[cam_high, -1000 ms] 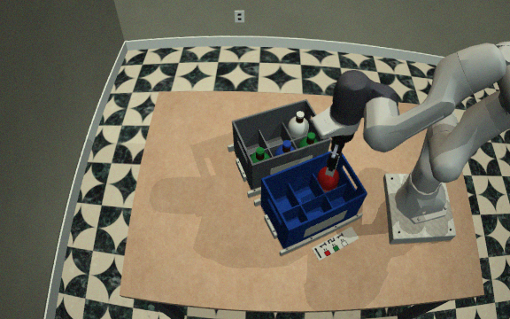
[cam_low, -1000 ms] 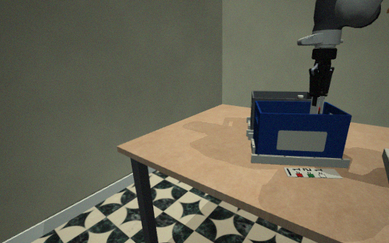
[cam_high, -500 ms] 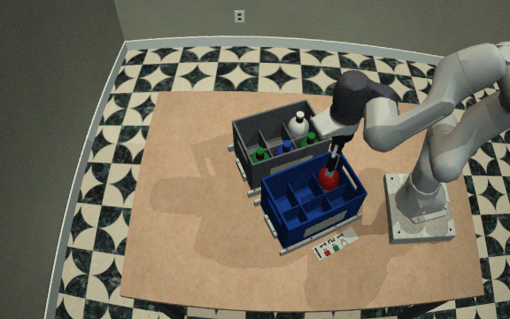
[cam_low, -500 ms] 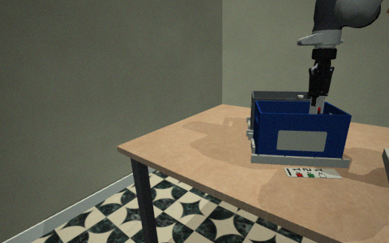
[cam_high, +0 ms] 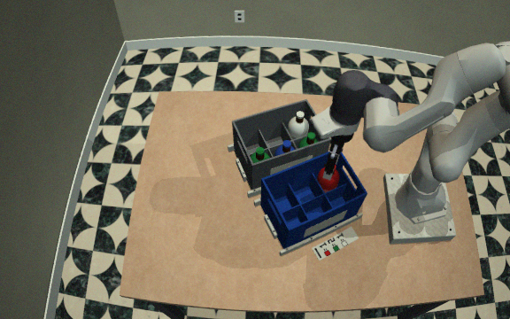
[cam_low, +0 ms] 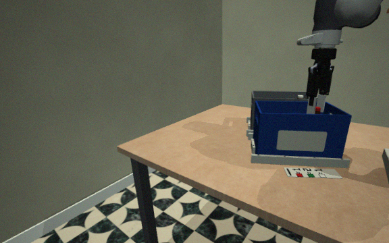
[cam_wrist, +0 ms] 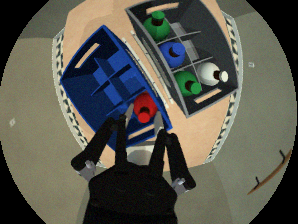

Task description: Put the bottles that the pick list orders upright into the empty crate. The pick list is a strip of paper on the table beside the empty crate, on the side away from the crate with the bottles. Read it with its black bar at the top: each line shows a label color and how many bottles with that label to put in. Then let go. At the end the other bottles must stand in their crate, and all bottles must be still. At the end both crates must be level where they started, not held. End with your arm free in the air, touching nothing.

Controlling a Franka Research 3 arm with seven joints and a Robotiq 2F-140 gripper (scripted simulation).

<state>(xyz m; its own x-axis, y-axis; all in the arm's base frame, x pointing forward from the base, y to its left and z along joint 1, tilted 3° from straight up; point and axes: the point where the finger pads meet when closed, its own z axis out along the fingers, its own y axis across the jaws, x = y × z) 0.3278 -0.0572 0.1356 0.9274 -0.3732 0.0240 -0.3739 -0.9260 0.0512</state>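
The red bottle lies 8 cm below my hand. Also, from my hand: blue crate 5 cm ahead, 8 cm to the left, 9 cm below; grey crate 15 cm ahead, 13 cm to the right, 9 cm below; blue bottle 14 cm ahead, 8 cm to the right, 8 cm below.
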